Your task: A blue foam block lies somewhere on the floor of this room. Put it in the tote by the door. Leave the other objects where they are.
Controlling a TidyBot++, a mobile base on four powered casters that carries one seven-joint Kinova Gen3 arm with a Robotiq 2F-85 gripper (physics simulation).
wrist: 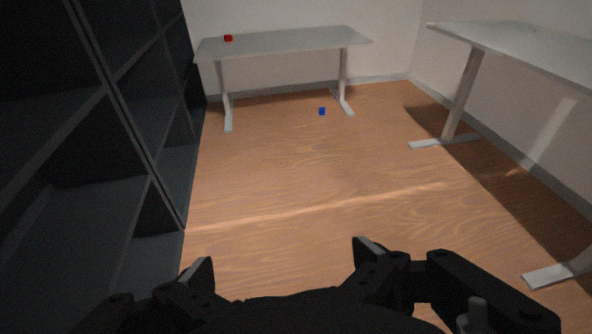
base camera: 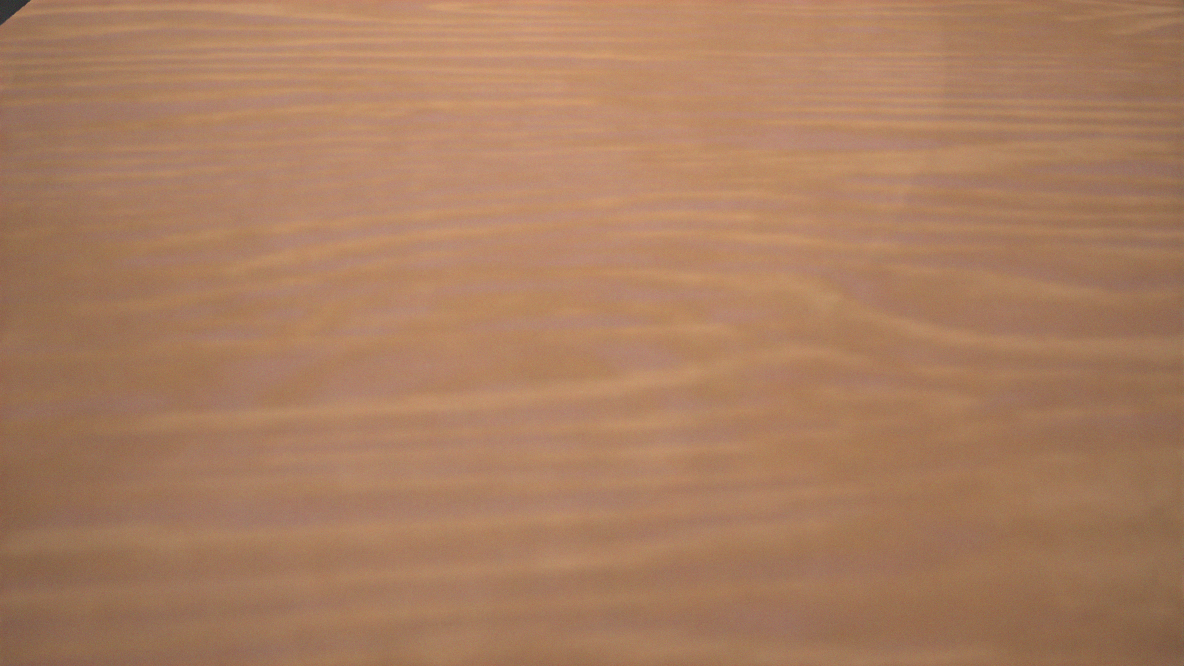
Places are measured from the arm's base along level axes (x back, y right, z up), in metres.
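Pixels of known places: gripper, fingertip midpoint: (wrist: 284, 262).
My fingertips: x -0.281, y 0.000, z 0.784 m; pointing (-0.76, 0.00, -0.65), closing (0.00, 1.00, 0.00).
Note:
Behind a point stands the place of what it marks.
A small blue foam block (wrist: 322, 111) {y 0.545, x -2.546, z -0.359 m} lies on the wooden floor at the far end of the room in the wrist view, in front of the far table and close to its right foot. My gripper (wrist: 284, 262) {y 0.000, x -0.281, z 0.784 m} is open and empty at the bottom of the wrist view, far from the block. The block does not show in the base camera view, which looks down on wooden floor (base camera: 579, 331) {y 0.026, x -0.437, z -0.396 m}. The tote does not show in either view.
A dark shelf unit (wrist: 131, 141) {y -0.624, x -1.216, z 0.329 m} stands along the left. A far table (wrist: 285, 44) {y 0.208, x -2.562, z 0.324 m} bears a small red block (wrist: 228, 38) {y -0.299, x -2.848, z 0.352 m} at its left. Another table (wrist: 530, 45) {y 1.405, x -1.397, z 0.554 m} stands along the right wall, its feet (wrist: 547, 276) {y 1.338, x -0.599, z -0.371 m} reaching onto the floor.

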